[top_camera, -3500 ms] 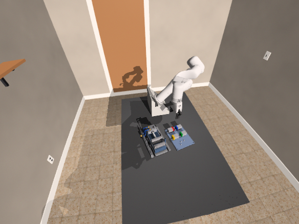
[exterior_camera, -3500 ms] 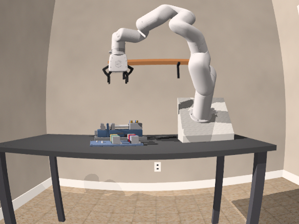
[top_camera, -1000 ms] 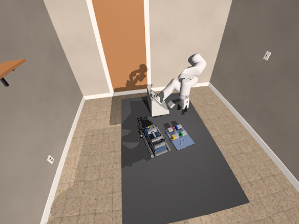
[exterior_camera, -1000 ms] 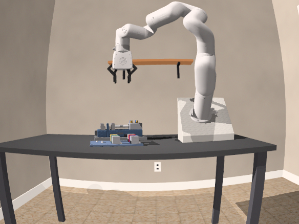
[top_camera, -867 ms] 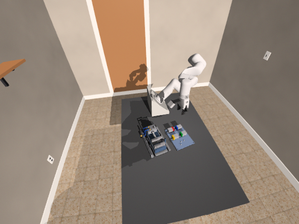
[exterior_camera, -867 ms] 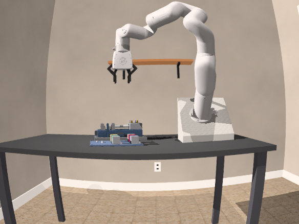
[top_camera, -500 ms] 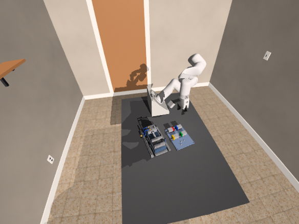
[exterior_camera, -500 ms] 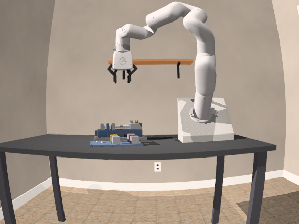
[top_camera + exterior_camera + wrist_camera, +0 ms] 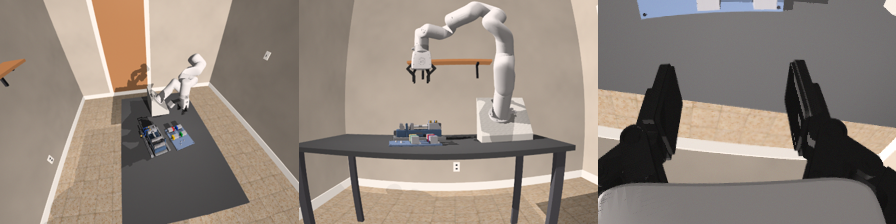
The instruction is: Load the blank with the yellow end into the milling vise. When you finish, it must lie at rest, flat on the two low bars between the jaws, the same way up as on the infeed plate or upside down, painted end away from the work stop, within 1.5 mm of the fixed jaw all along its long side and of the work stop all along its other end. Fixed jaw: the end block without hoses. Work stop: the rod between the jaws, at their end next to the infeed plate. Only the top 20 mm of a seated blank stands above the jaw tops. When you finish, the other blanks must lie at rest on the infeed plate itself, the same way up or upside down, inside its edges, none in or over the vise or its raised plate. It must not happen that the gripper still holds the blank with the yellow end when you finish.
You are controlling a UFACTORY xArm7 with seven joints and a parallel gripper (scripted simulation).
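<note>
My gripper is now 4 cm short of the blue infeed plate, 1 cm to the right of it and 32 cm above it. From my hand the other things lie so: green-end blank (3 cm ahead, 5 cm to the left, 29 cm below); then red-ended blank (4 cm behind, 5 cm to the right, 29 cm below); then blue-end blank (6 cm behind, 4 cm to the left, 29 cm below).
</note>
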